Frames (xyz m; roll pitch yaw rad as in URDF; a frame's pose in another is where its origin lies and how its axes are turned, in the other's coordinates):
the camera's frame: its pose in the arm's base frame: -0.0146 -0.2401 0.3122 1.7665 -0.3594 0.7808
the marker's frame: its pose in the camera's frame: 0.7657 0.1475 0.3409 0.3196 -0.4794 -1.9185
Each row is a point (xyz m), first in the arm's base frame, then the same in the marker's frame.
Working: the arm's base frame: its pose in the marker's frame: 0.4558 -0.6874 -0.5314 -1.2582 -0.4883 1.3072

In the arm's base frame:
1: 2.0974 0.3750 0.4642
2: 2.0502 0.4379 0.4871
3: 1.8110 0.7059 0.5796
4: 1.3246 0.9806 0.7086
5: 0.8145 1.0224 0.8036
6: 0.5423 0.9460 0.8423
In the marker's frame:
1: 0.4268 1.3430 0.2635
2: 0.3827 1.3374 0.1947
3: 0.1908 1.2805 -0.1176
4: -0.0941 1.0202 -0.5416
5: -0.3099 0.6169 -0.7902
6: -0.3957 0.3500 -0.8432

